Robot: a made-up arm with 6 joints.
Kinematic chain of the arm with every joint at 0, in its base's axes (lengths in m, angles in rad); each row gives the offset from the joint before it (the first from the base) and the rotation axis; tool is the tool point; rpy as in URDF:
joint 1: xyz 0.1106 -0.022 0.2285 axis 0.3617 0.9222 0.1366
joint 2: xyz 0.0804 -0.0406 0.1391 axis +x
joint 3: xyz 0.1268 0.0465 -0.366 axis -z
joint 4: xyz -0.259 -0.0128 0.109 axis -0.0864 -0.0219 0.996
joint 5: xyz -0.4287 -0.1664 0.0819 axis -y
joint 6: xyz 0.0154 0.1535 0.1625 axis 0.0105 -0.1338 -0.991
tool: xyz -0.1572 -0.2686 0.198 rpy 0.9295 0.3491 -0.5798
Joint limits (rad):
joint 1: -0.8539..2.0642
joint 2: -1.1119..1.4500
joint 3: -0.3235..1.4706
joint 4: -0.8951..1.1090
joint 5: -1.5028..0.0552
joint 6: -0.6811..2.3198
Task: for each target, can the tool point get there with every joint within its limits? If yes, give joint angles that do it. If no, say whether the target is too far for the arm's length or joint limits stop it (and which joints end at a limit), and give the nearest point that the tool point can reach.
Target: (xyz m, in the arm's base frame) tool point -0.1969 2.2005 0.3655
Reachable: no: too far | nearest point -0.0162 1.0477 0.4225 | short by 1.168 m
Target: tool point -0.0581 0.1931 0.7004
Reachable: yes | joints 0.9684 -0.6170 1.0718 0.1768 -0.2486 -0.3681
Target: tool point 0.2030 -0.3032 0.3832
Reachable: yes | joints 1.1846 0.2936 0.6287 0.6590 -0.7418 -0.4524
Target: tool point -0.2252 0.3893 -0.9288
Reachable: no: joint limits stop it (at a limit: joint 2, joint 5) | nearest point -0.0833 0.2993 -0.5079 | short by 0.453 m
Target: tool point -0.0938 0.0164 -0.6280
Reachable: no: joint limits stop it (at a limit: joint 1, joint 2, joint 5) | nearest point -0.0843 0.1556 -0.5210 | short by 0.176 m
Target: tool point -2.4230 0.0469 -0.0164
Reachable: no: too far | nearest point -0.8742 0.1102 0.2662 | short by 1.576 m
